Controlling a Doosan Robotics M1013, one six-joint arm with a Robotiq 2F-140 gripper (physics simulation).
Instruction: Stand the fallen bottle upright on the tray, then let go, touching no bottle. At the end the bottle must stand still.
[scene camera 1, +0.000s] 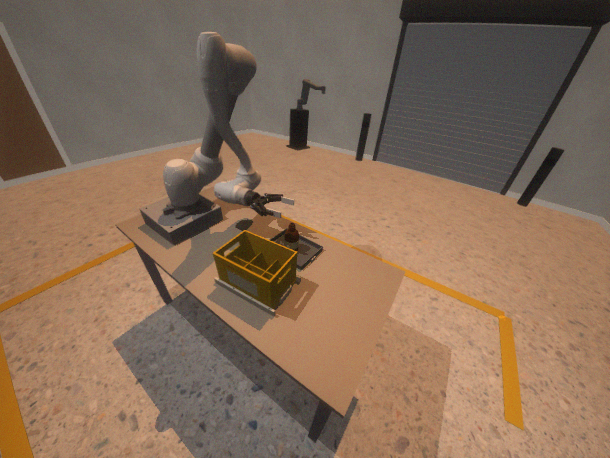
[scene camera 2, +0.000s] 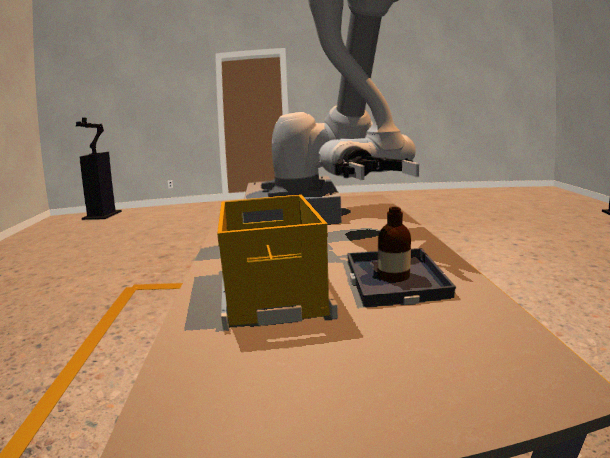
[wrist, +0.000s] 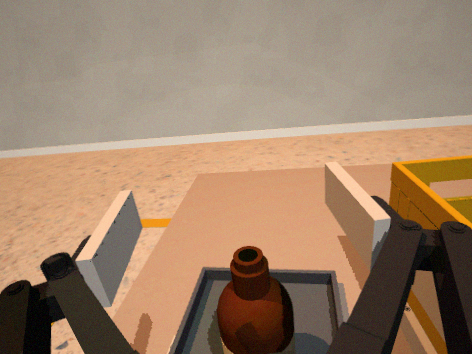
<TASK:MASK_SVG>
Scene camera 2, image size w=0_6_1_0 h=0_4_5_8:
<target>my gripper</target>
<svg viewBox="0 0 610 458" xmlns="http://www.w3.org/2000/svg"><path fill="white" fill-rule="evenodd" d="M335 163L335 175L344 173L344 178L351 176L364 180L364 176L370 172L381 172L383 170L402 171L404 174L419 177L418 163L414 163L412 160L408 161L408 158L398 160L373 157L367 150L361 148L349 149L344 154L343 160L338 159L337 163Z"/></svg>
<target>brown bottle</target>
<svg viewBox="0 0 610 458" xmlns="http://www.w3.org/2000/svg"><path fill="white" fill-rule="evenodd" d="M389 207L387 224L382 227L378 235L377 276L380 280L386 282L401 282L410 277L411 234L408 228L403 225L403 212L401 212L401 208Z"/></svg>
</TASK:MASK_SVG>
